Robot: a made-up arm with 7 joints.
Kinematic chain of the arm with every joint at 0, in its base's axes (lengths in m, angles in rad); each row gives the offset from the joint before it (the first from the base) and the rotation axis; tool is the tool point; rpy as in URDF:
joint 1: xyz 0 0 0.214 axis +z
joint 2: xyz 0 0 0 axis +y
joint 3: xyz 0 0 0.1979 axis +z
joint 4: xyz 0.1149 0 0 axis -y
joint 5: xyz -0.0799 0 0.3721 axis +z
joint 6: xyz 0 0 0 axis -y
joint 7: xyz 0.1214 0 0 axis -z
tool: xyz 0 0 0 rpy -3.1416 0 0
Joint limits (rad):
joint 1: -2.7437..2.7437
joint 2: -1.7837..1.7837
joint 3: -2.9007..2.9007
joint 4: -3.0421..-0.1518
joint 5: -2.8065..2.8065
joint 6: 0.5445..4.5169
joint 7: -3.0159..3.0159
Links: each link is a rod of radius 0.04 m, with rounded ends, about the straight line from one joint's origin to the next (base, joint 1, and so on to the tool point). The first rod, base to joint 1, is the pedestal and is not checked.
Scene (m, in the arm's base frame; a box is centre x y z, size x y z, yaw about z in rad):
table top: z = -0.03
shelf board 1: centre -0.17 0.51 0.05 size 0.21 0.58 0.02 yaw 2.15
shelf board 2: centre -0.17 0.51 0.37 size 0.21 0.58 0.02 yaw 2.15
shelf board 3: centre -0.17 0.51 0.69 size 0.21 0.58 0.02 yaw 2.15
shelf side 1: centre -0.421 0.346 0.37 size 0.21 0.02 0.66 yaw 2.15
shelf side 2: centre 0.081 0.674 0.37 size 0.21 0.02 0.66 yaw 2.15
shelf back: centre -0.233 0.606 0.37 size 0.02 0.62 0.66 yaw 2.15
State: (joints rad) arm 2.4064 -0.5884 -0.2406 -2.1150 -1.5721 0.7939 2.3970
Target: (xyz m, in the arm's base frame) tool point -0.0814 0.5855 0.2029
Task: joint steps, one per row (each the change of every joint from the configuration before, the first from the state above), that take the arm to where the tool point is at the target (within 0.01 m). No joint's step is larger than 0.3 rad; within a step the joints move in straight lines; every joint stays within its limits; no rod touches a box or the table.
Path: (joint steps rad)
1: -0.0438 -0.2255 0.0503 -0.1682 0.0725 -0.0831 0.0000
2: -0.0438 -0.2256 0.0503 -0.1683 0.0725 -0.0832 0.0000
3: -0.0438 -0.2255 0.0502 -0.1682 0.0724 -0.0831 0.0000
4: -0.1140 0.2118 -0.0739 -0.0684 0.0186 0.0000 0.0000
5: -0.1141 0.2119 -0.0739 -0.0683 0.0186 0.0000 0.0000
6: -0.1140 0.2119 -0.0740 -0.0684 0.0186 0.0000 0.0000
7: 0.0873 0.2682 -0.0225 0.2772 -0.1128 0.1526 0.0000
8: 0.0874 0.2682 -0.0226 0.2771 -0.1128 0.1527 0.0000
9: 0.0873 0.2682 -0.0226 0.2772 -0.1127 0.1526 0.0000

